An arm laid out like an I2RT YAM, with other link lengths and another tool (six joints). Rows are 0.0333 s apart.
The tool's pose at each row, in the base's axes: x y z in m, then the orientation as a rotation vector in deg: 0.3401, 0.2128, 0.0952, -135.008, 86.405, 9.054; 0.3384, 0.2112, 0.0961, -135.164, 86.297, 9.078; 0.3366, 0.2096, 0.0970, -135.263, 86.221, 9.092; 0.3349, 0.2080, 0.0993, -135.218, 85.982, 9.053; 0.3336, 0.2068, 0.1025, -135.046, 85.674, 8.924; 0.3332, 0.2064, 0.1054, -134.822, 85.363, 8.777; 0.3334, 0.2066, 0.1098, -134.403, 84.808, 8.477
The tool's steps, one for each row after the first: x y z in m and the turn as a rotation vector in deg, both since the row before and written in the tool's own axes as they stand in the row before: 0.0004, 0.0019, -0.0015, -0.087, 0.015, -0.115; 0.0004, 0.0020, -0.0015, -0.052, 0.007, -0.077; 0.0000, 0.0016, -0.0028, 0.135, -0.087, -0.136; -0.0004, 0.0009, -0.0035, 0.292, -0.118, -0.147; -0.0006, -0.0001, -0.0029, 0.339, -0.131, -0.135; -0.0013, -0.0013, -0.0040, 0.635, -0.220, -0.240
